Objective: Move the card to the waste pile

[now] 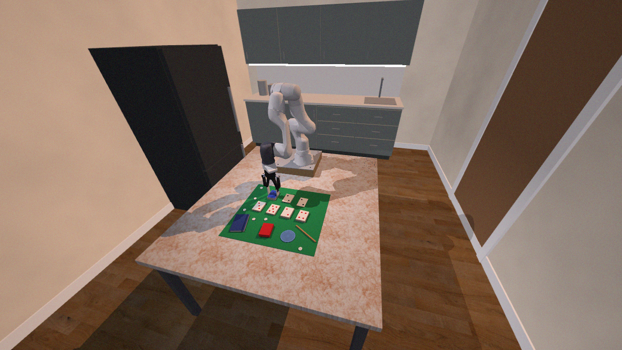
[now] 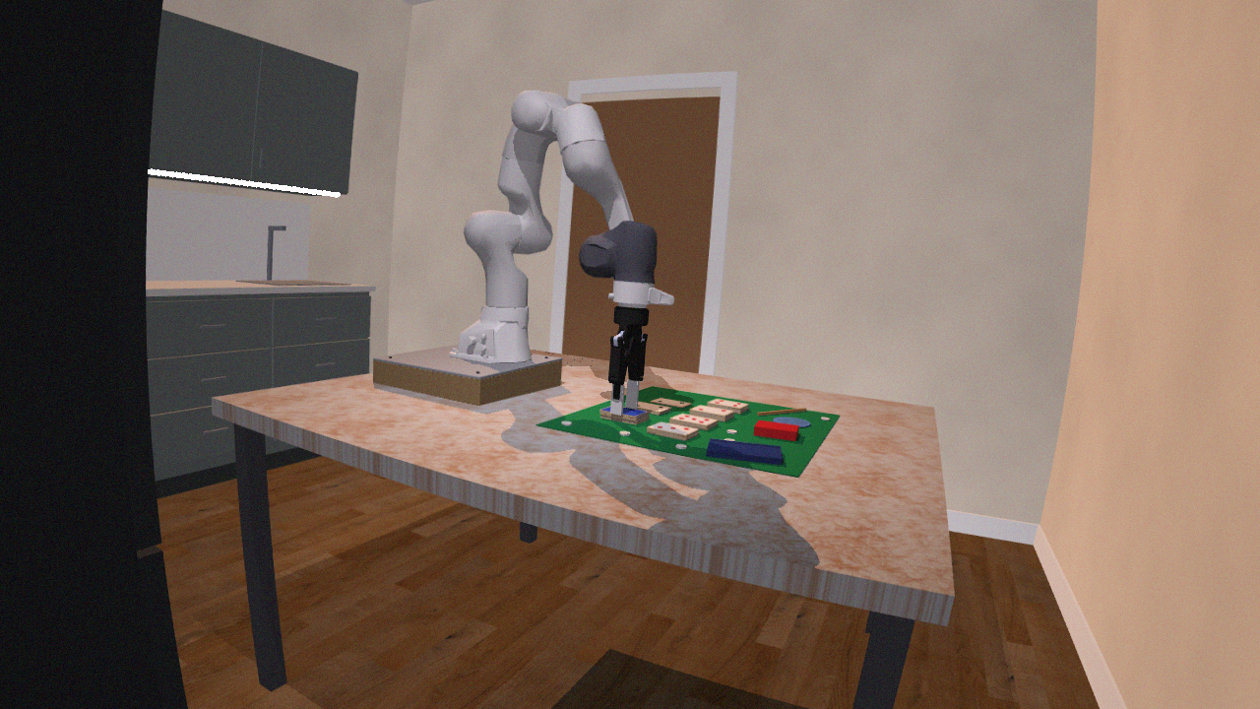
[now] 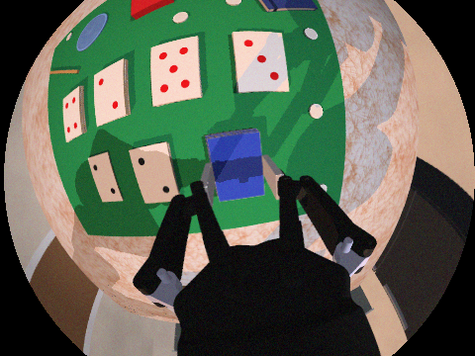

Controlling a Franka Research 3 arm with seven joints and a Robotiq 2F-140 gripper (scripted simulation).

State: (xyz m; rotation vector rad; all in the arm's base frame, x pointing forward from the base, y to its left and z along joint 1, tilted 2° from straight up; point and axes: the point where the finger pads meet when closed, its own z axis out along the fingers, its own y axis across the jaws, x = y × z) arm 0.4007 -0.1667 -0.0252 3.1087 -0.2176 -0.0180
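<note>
My hand is 50 mm short of the black-pip card, 230 mm to the right of it and 40 mm above it. Also, from my hand: green mat 170 mm ahead, 100 mm to the left, 60 mm below; dark blue box 290 mm ahead, 140 mm to the right, 40 mm below; red box 330 mm ahead, 50 mm to the left, 40 mm below.
</note>
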